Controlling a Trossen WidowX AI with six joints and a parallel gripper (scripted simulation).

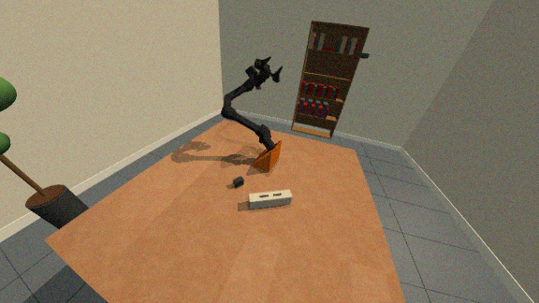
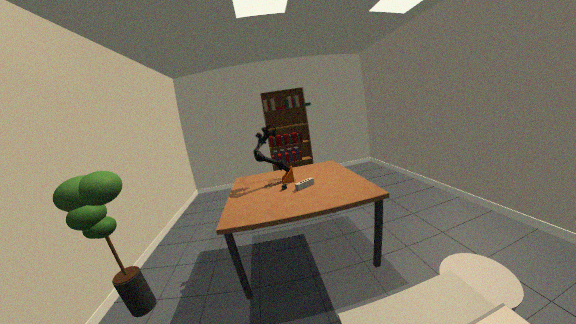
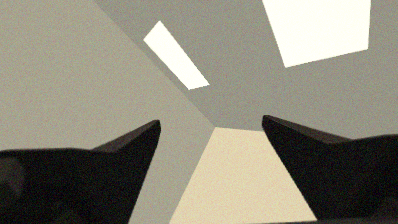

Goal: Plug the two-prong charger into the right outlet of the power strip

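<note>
My gripper tip is now 470 mm short of the black two-prong charger, 30 mm to the left of it and 560 mm above it.
</note>
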